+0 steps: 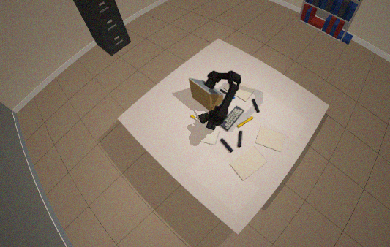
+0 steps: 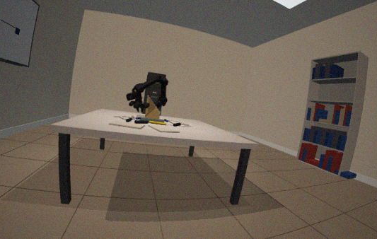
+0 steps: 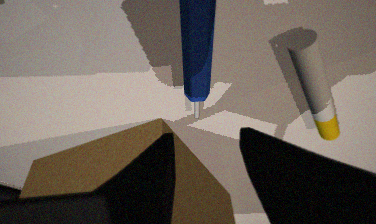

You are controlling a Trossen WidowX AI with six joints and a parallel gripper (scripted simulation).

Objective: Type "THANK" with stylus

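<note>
The blue stylus is 1 cm behind my gripper tip, 1 cm to the left of it and 6 cm below it. From my gripper tip the other things lie so: yellow pen 22 cm ahead, 14 cm to the left, 5 cm below.
</note>
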